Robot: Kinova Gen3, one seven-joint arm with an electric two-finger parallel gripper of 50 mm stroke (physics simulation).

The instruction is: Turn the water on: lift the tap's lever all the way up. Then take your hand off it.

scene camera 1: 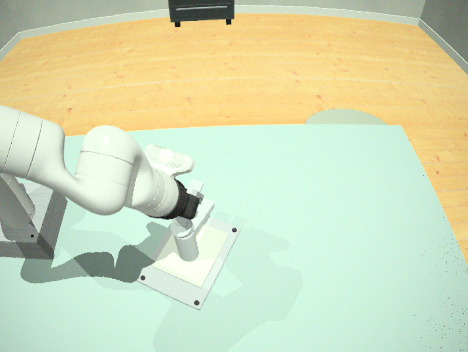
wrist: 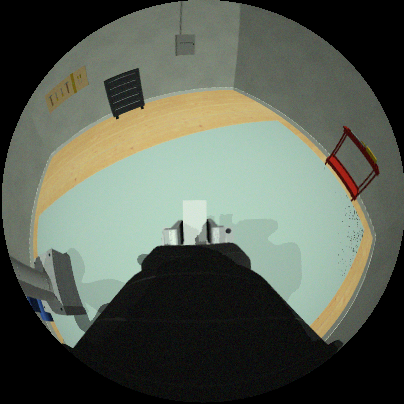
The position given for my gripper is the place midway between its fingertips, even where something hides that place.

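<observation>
There is my gripper (scene camera 1: 194, 197), which I can also find in the wrist view (wrist: 194, 227). And I see a flat lever (wrist: 194, 211).
</observation>
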